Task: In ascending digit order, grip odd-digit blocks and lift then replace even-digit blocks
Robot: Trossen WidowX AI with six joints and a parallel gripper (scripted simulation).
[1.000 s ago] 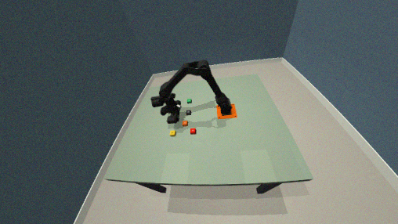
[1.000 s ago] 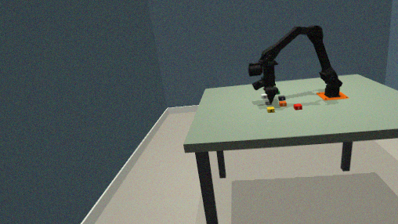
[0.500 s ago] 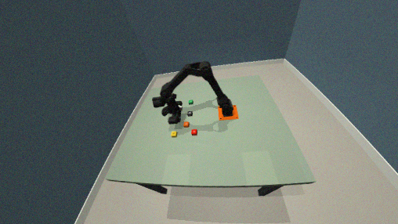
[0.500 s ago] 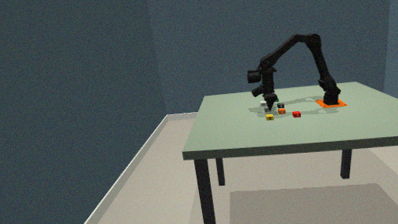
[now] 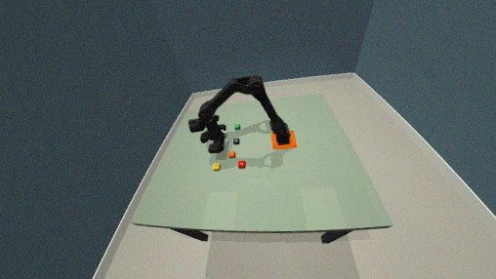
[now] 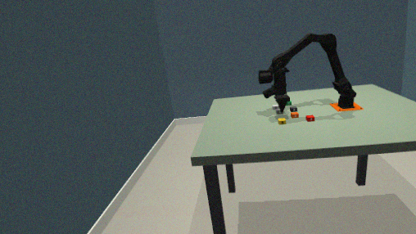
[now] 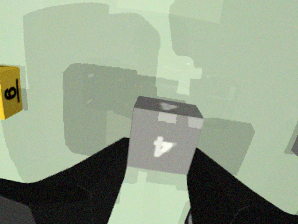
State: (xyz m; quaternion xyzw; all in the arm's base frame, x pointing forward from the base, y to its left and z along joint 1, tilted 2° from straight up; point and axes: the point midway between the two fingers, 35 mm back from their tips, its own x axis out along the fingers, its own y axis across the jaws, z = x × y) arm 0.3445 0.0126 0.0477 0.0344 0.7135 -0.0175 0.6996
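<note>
Right now the yellow block is 12 cm to the left of my gripper tip, 2 cm ahead of it and 1 cm below it. Also, from my gripper tip: black block (8 cm behind, 5 cm to the right, 1 cm below); orange block (6 cm behind, 5 cm to the left, 1 cm below); grey block (1 cm ahead).
</note>
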